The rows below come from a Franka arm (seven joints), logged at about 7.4 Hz.
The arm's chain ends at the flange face. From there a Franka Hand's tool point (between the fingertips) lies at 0.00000 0.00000 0.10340 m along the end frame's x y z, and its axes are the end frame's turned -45 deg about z.
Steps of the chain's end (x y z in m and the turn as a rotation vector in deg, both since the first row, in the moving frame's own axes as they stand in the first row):
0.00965 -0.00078 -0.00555 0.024 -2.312 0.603
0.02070 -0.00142 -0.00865 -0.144 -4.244 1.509
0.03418 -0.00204 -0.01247 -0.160 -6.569 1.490
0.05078 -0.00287 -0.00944 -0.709 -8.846 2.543
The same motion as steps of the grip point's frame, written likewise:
0.00447 0.00328 -0.00563 1.652 -1.618 0.603
0.01012 0.00833 -0.00893 2.899 -3.103 1.509
0.01715 0.01446 -0.01315 4.532 -4.758 1.490
0.02603 0.02327 -0.01068 5.754 -6.756 2.543

